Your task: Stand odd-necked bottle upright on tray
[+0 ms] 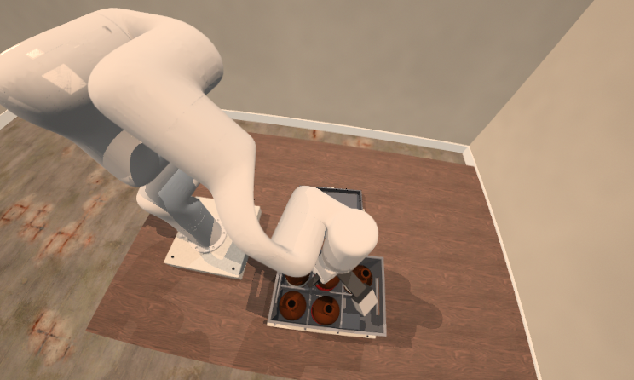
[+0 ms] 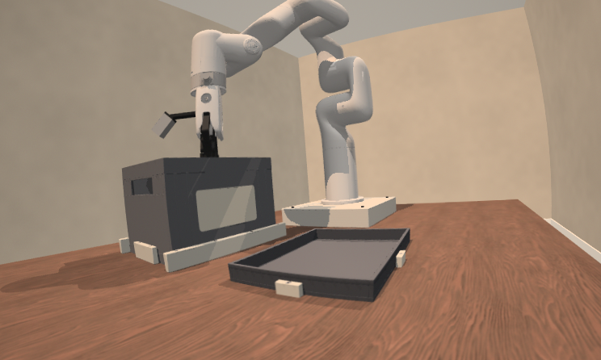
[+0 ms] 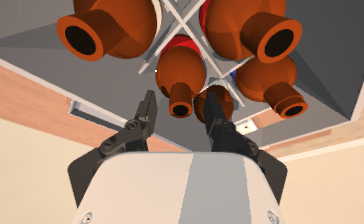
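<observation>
Now: the brown bottle 8 cm below my hand. The rest, counted from my hand: dark tray 25 cm to the left, 15 cm below, 4 cm ahead; dark grey crate 8 cm below, 5 cm to the right, 1 cm behind.
</observation>
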